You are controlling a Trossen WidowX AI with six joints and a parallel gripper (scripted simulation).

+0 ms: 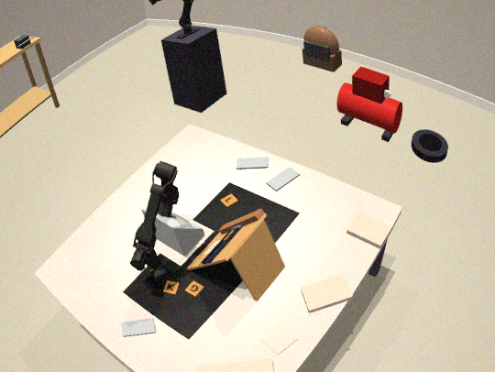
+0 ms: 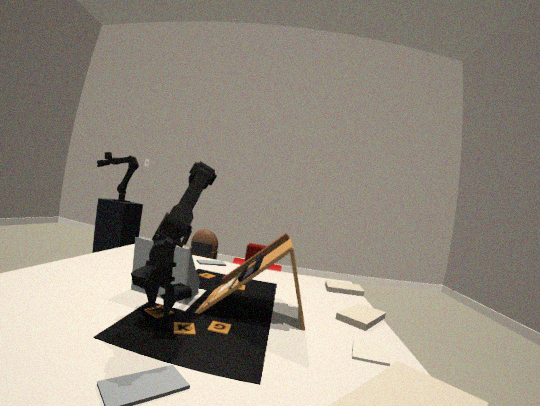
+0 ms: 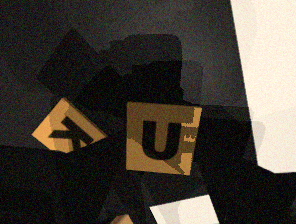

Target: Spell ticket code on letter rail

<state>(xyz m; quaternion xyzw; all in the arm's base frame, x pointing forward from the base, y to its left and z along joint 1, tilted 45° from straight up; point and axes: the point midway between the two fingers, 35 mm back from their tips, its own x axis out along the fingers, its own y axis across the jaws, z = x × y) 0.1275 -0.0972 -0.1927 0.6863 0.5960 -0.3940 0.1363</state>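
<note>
Now: gripper tip 90 mm short of the k tile, 20 mm to the left of it and 20 mm above it. The rest, counted from my gripper tip: u tile right at my gripper tip; black mat 70 mm ahead, 210 mm to the left, 20 mm below; g tile 170 mm ahead, 40 mm to the left, 20 mm below.
</note>
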